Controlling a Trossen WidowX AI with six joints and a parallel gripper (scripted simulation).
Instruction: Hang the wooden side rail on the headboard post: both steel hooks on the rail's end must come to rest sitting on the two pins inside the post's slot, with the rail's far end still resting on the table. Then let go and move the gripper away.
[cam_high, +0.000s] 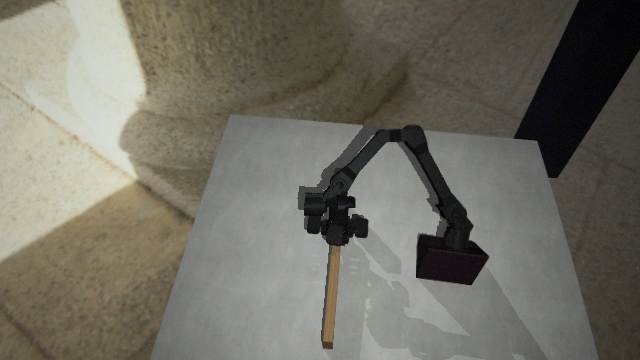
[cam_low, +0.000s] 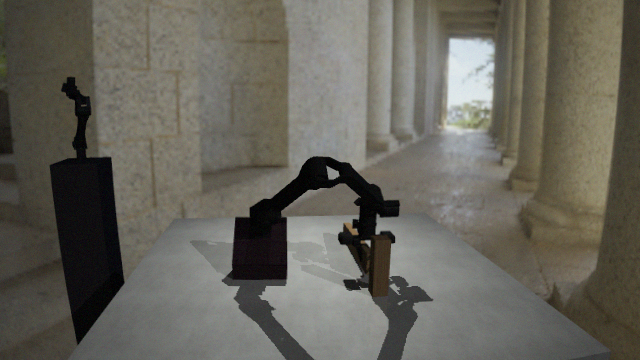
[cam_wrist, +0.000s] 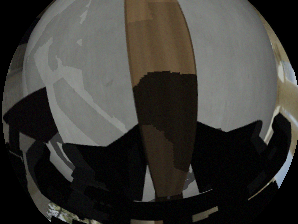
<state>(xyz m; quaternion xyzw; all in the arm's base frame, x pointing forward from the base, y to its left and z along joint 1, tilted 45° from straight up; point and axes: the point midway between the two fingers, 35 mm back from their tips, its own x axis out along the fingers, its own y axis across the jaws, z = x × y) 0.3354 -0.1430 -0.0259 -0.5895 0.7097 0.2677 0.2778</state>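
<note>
The wooden headboard post lies 1 cm behind my gripper tip, 16 cm to the right of it and 4 cm above it.
</note>
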